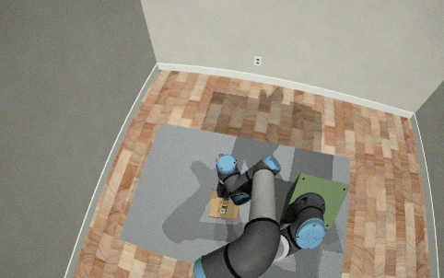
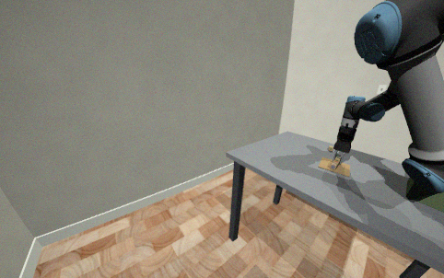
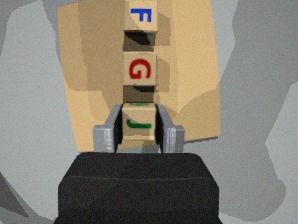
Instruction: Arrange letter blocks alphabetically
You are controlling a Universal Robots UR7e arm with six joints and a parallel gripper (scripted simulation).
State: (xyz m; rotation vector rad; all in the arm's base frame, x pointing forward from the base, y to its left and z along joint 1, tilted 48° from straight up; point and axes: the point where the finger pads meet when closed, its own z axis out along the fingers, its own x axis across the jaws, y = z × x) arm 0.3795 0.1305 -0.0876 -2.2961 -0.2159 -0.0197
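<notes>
Now: the block 10 mm below my hand. The rest, counted from my hand: mat 40 mm to the left, 20 mm below, 10 mm behind.
</notes>
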